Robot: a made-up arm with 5 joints.
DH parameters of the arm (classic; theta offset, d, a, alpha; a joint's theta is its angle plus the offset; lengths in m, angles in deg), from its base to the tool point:
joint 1: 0 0.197 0 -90
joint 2: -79.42 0 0.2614 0
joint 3: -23.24 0 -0.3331 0
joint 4: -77.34 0 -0.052 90
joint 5: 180 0.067 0 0
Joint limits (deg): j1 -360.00..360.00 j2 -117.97..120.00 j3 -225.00..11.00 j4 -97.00..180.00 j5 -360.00..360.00
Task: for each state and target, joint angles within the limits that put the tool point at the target. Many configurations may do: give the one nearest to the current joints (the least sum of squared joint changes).
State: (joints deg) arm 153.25 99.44 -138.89 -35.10 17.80
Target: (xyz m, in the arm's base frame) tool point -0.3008 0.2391 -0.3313
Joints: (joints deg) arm 141.52 120.00 -127.35 -12.57 17.80
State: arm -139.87 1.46 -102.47 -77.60 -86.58
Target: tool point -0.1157 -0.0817 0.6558
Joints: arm -144.77 -26.31 -81.31 -97.00 -86.58
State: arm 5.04 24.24 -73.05 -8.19 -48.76
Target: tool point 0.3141 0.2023 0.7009
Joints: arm 32.78 0.69 -108.93 -8.27 -48.76
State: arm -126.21 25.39 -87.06 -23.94 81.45
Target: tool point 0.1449 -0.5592 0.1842
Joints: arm -75.47 44.50 -89.15 -19.43 81.45
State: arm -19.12 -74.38 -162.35 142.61 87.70
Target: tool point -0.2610 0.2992 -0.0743
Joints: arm -48.90 -110.01 -216.32 170.69 87.70
